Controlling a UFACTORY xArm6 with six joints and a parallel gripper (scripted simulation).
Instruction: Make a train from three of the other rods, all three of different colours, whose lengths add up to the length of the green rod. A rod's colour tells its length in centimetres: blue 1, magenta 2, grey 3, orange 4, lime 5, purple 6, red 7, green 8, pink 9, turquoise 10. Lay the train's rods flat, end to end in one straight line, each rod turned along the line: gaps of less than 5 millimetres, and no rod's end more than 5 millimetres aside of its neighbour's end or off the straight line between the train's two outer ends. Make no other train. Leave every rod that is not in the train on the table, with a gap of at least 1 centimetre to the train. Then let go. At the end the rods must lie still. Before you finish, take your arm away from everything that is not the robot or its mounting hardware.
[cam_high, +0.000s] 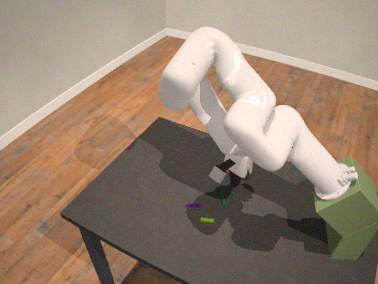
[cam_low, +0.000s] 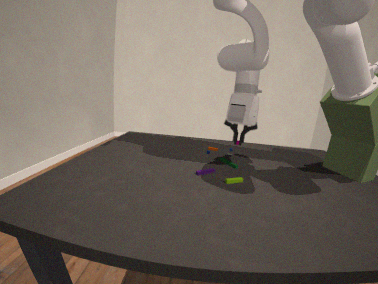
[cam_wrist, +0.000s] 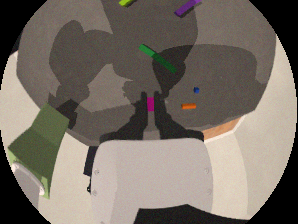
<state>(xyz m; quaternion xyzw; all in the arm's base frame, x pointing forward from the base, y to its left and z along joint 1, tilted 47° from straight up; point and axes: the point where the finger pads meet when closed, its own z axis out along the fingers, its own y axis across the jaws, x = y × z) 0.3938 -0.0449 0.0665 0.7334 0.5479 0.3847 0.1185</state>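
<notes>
Now: the orange rod 9 cm ahead of my hand, 9 cm to the right of it and 8 cm below it. The rest, counted from my hand: purple rod 9 cm ahead, 14 cm to the left, 8 cm below; green rod 2 cm ahead, 4 cm to the left, 8 cm below; magenta rod 1 cm to the right, 2 cm below.
</notes>
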